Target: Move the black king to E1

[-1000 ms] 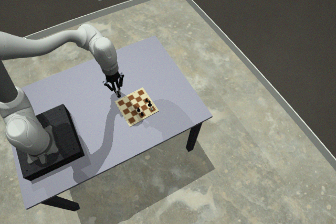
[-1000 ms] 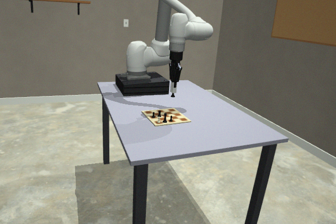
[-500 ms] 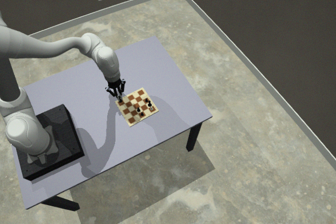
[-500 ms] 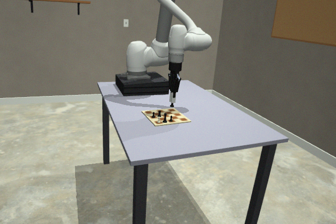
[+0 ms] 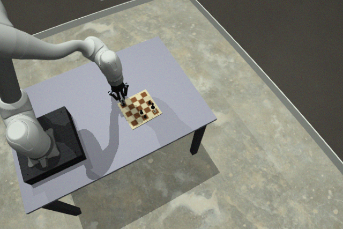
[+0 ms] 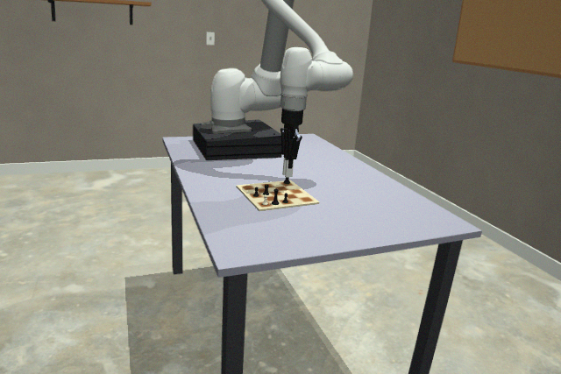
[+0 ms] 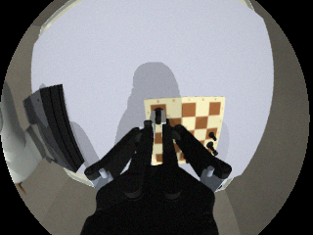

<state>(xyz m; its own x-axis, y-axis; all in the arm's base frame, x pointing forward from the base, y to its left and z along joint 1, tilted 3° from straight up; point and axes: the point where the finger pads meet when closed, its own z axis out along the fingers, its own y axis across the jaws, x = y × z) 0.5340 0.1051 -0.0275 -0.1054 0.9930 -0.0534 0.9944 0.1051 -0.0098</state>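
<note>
My hand is 30 mm above the black king. Round my hand: chessboard 80 mm ahead, 70 mm to the right, 70 mm below; then white piece 170 mm ahead, 130 mm to the right, 50 mm below.
</note>
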